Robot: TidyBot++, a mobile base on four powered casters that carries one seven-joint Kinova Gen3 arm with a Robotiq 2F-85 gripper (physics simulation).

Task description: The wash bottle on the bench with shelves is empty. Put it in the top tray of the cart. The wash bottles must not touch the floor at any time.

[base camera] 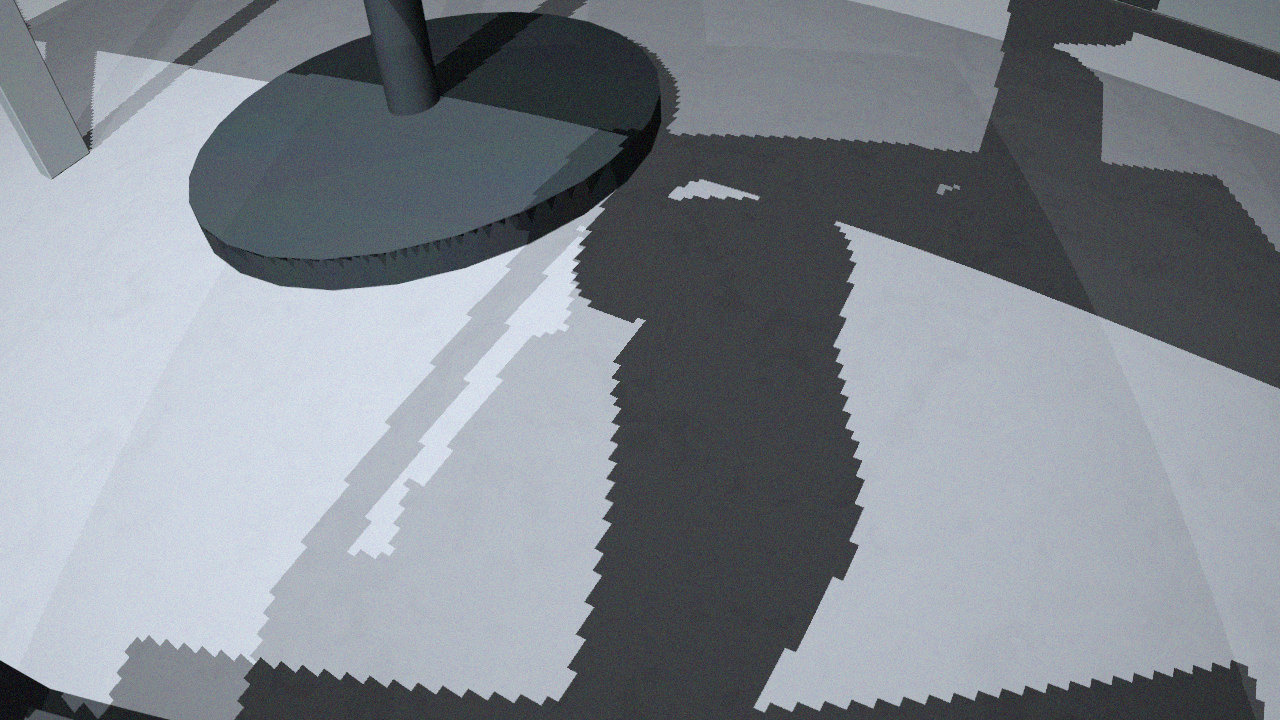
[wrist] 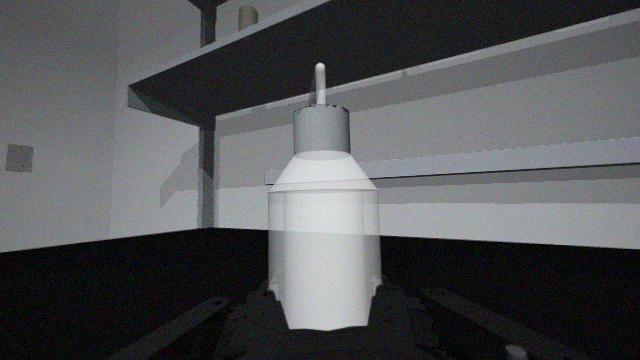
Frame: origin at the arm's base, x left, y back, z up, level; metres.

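Seen in the pictures: gripper, fingertip midpoint: (wrist: 324, 283).
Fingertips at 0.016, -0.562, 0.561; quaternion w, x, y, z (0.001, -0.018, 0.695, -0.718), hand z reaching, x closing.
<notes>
A point is followed by its place in that frame, as x, y, z.
A translucent white wash bottle (wrist: 325, 250) @(0.015, -0.510, 0.591) with a grey cap and a thin white spout stands upright in the middle of the wrist view, over the black bench top (wrist: 125, 280) @(0.268, -0.724, 0.518). My gripper (wrist: 324, 283) @(0.016, -0.562, 0.561) is shut on the bottle's lower body, with a dark finger against each side. The bottle's base is hidden behind the gripper. The cart does not clearly show in either view.
A shelf (wrist: 280, 55) runs above and behind the bottle, with a beige object (wrist: 247, 18) @(0.220, -1.057, 1.116) on it. A shelf post (wrist: 206, 175) @(0.466, -1.350, 0.716) stands at the left. A pale rail (wrist: 500, 157) @(-0.350, -0.932, 0.695) runs along the wall. In the base camera view, a round stool base (base camera: 358, 197) stands on the floor.
</notes>
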